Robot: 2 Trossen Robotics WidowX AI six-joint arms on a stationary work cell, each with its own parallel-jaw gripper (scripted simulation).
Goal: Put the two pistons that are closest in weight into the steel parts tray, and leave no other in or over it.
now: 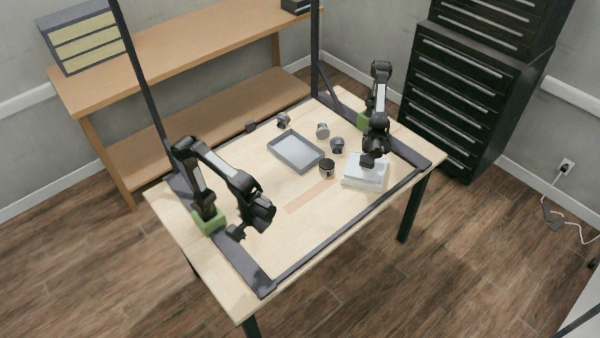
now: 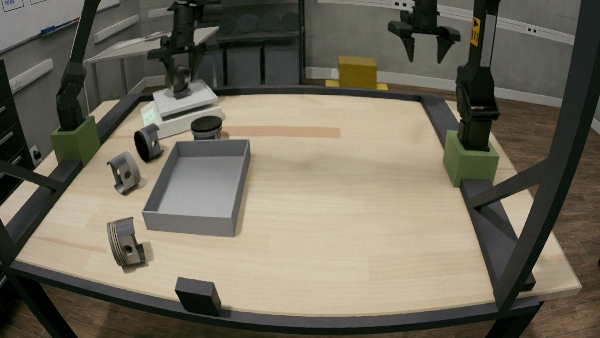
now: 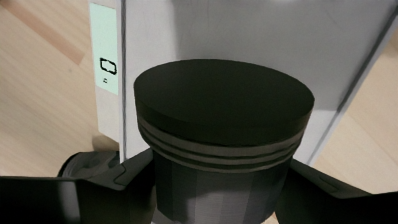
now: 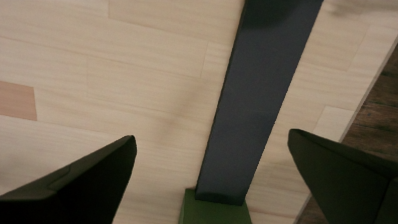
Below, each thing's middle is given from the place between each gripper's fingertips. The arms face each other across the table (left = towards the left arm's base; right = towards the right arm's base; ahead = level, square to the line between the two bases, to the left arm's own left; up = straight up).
My left hand is 8 cm above the grey pan (image 2: 169, 103), 1 cm to the right of it and 1 cm short of it. The rest, counted from my left hand: white scale (image 2: 179, 122) (10 cm below, 2 cm to the left); then steel parts tray (image 2: 199, 178) (30 cm behind, 14 cm to the right, 13 cm below).
My right hand is 340 mm past the steel parts tray, 450 mm to the right of it and 190 mm above it. The rest, counted from my right hand: white scale 30 mm behind, 610 mm to the left, 160 mm below; then grey pan 30 mm behind, 600 mm to the left, 140 mm below.
